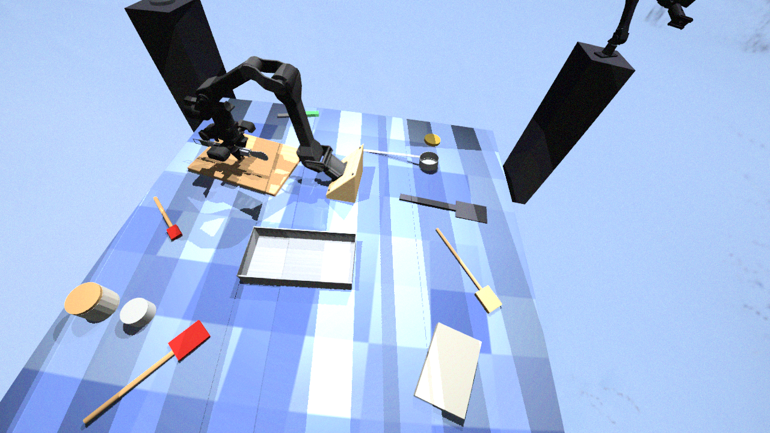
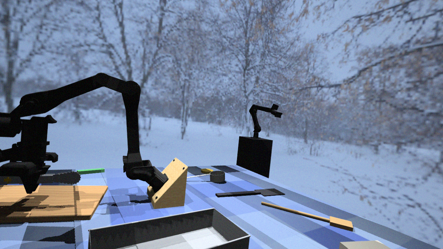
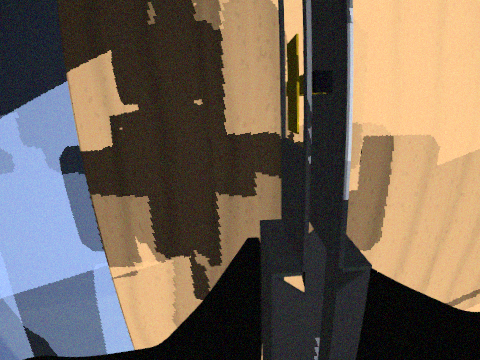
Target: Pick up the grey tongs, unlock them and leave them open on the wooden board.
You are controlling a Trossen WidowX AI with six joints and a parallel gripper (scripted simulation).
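Right now the wooden board is 40 mm below my gripper tip and 40 mm behind it. From my gripper tip the other things lie so: red spatula 640 mm ahead, 90 mm to the left, 40 mm below; then yellow lock piece 60 mm to the right, 40 mm above, 10 mm behind; then roasting tin 340 mm to the left, 320 mm ahead, 20 mm below.
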